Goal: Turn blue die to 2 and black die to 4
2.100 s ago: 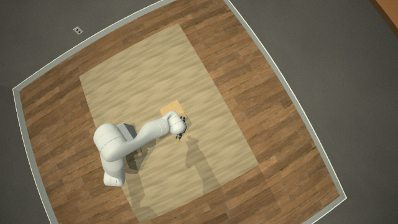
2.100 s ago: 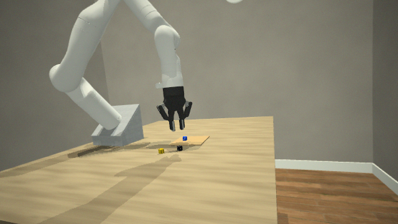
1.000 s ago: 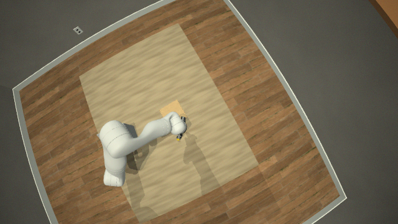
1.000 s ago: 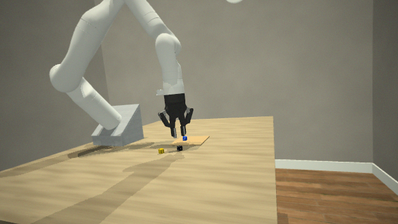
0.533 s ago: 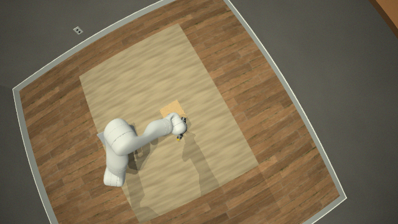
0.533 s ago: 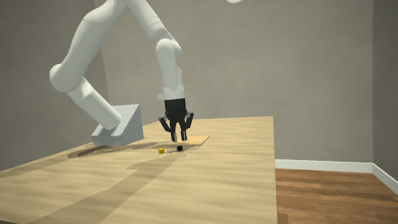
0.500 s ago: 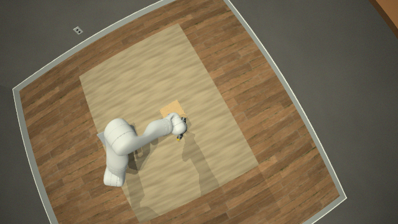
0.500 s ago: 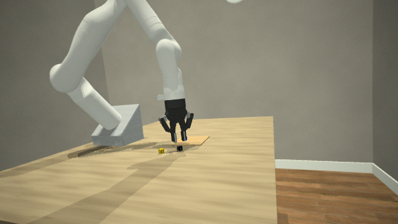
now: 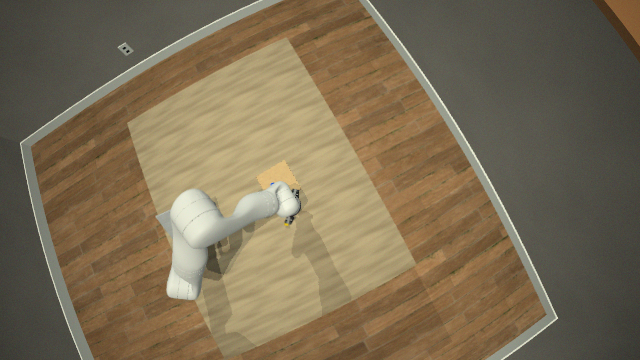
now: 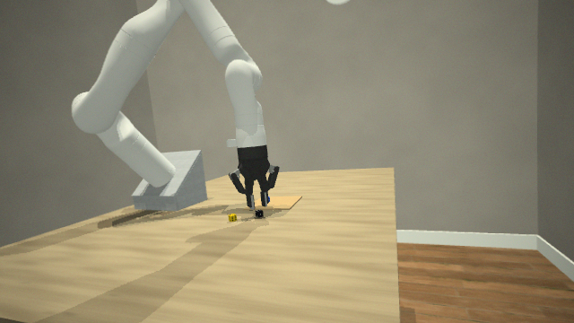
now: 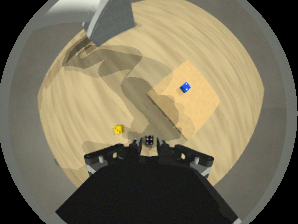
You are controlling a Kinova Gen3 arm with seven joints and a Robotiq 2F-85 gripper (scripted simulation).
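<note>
The black die lies 3 cm below my hand. Also, from my hand: tan mat: 13 cm to the left, 4 cm below, 2 cm behind; yellow die: 5 cm behind, 4 cm to the right, 3 cm below; blue die: 13 cm to the left, 5 cm behind, 3 cm below.
</note>
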